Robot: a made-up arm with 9 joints.
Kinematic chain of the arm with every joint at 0, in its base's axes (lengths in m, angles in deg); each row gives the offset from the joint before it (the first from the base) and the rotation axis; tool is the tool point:
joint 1: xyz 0 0 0.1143 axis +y
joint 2: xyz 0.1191 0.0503 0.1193 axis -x
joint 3: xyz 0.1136 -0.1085 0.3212 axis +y
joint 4: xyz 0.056 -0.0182 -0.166 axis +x
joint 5: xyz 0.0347 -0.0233 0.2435 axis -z
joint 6: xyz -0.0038 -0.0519 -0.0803 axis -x
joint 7: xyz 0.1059 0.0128 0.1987 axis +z
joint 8: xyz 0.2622 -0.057 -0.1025 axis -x
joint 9: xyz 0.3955 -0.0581 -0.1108 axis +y
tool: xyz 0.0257 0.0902 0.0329
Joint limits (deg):
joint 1: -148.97..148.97
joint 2: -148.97..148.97
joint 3: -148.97..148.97
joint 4: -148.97..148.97
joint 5: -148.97..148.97
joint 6: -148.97..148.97
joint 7: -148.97..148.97
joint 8: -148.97..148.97
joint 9: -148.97..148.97
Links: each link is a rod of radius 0.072 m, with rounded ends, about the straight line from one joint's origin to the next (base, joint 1, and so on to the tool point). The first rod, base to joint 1, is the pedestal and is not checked.
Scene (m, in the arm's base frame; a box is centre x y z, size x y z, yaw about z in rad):
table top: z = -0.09
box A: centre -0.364 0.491 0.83 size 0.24 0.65 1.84 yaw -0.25
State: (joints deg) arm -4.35 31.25 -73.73 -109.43 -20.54 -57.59 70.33 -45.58 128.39
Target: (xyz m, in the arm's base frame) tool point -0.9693 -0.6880 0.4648
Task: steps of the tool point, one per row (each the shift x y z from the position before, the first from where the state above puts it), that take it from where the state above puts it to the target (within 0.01 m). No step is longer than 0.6 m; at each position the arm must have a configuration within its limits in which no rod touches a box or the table.
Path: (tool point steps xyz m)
1: 0.0183 -0.0616 0.0780
2: 0.0303 -0.0961 0.0574
3: 0.0362 -0.1245 0.0263
4: 0.0350 -0.1451 -0.0122
5: -0.1655 -0.1072 0.4786
6: -0.3879 -0.1489 0.3540
7: -0.5170 -0.1744 0.1232
8: -0.5084 -0.1763 -0.1454
9: -0.3640 -0.1540 -0.3709
10: -0.1304 -0.1092 -0.4863

